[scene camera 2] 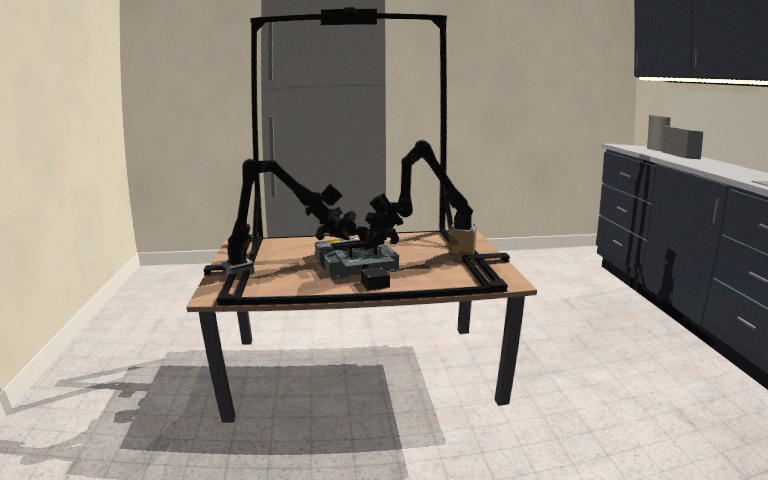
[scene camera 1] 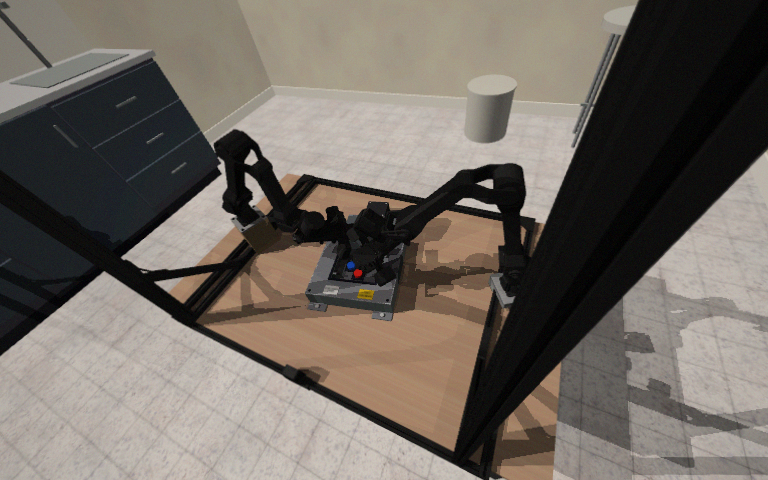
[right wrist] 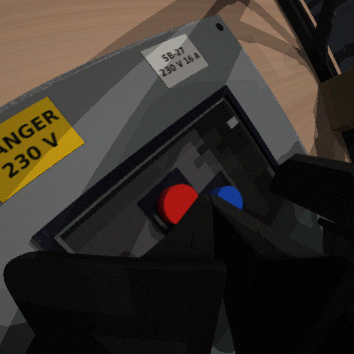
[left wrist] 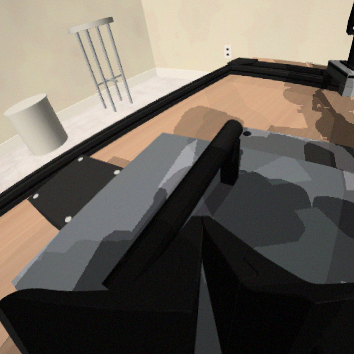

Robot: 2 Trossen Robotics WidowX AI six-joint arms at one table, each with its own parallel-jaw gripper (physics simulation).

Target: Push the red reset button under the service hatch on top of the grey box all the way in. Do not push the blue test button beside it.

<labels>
The left gripper is shut and touches a service hatch. The right gripper is shut and holds nothing.
</labels>
